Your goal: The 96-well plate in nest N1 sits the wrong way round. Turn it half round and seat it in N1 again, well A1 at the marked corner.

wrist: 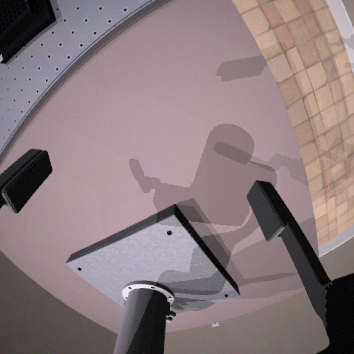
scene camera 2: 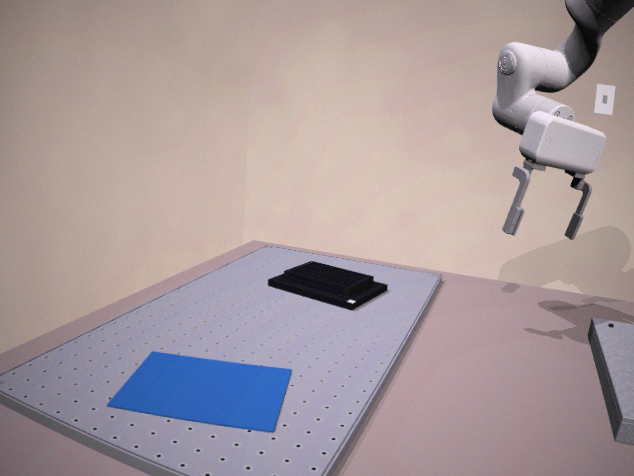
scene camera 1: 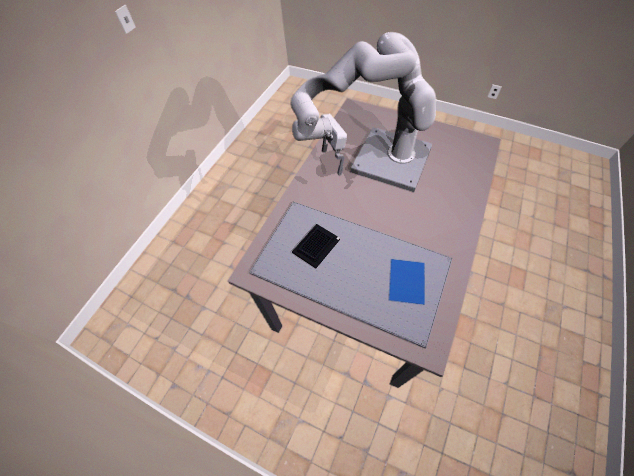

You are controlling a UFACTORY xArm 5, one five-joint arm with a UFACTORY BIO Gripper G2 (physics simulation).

One and the same spot on a blue rectangle: (scene camera 2: pixel 237 395) is (scene camera 1: pixel 409 272).
